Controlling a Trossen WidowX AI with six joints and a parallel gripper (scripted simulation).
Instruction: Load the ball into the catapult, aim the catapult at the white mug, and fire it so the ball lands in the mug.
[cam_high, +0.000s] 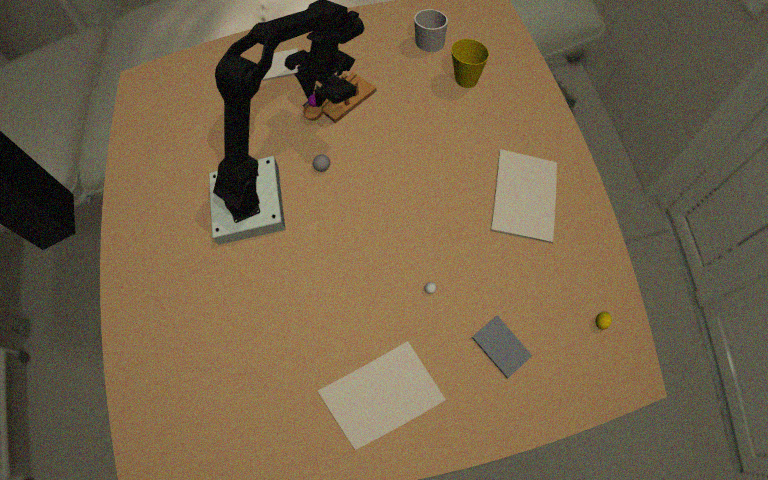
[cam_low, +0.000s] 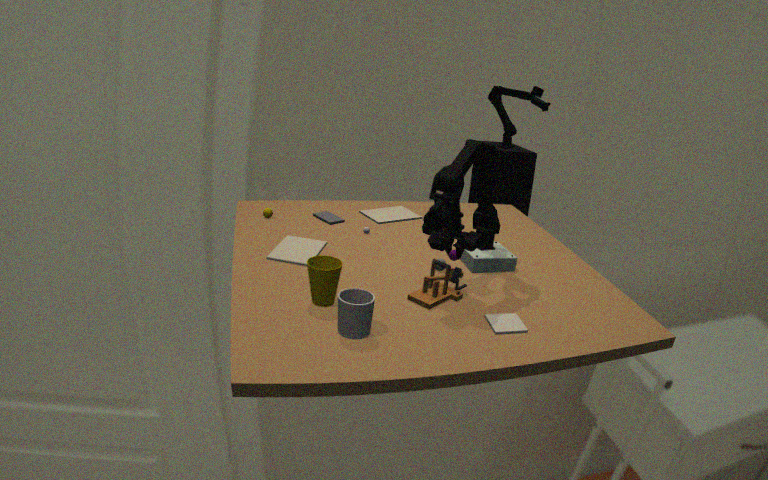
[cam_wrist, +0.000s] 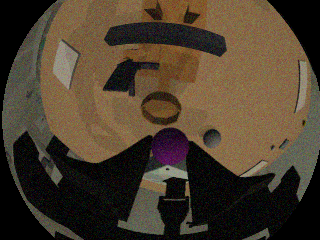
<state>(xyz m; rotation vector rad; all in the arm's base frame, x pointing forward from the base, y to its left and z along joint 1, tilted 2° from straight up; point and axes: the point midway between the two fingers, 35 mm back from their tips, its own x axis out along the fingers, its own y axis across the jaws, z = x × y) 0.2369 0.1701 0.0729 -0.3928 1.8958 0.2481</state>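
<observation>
Now: the wooden catapult 40 mm ahead of my gripper tip, 40 mm to the left of it and 50 mm below it. From my gripper tip the other things lie so: grey ball (30 mm behind, 120 mm to the right, 80 mm below); then purple ball (10 mm above); then small white tile (40 mm behind, 260 mm to the left, 100 mm below).
</observation>
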